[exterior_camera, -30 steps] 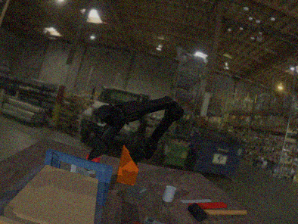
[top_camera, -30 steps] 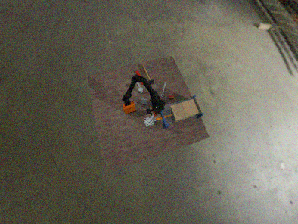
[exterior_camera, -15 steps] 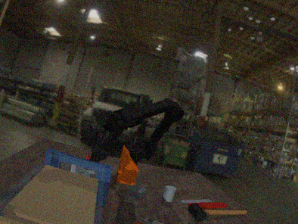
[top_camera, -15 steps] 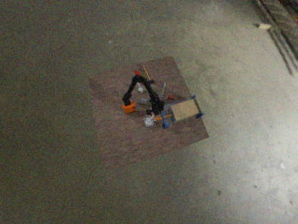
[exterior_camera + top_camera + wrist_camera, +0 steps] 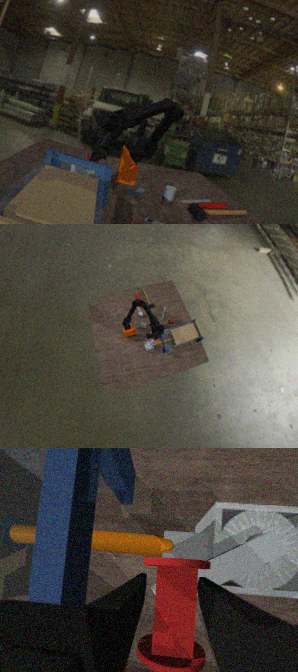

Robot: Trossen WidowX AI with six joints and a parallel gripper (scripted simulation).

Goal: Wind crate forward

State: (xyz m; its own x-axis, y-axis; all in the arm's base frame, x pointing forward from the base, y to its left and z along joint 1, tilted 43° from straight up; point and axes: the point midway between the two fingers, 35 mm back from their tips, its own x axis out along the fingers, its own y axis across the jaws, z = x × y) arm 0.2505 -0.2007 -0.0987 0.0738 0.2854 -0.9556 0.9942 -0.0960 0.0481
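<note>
Right now my gripper tip is 70 mm short of the blue steel frame, 40 mm to the left of it and 30 mm above it. Round my gripper tip: winch (100 mm behind, 40 mm to the right, 100 mm below); then red knob (10 mm to the left); then winch handle (30 mm behind, 30 mm below).
</note>
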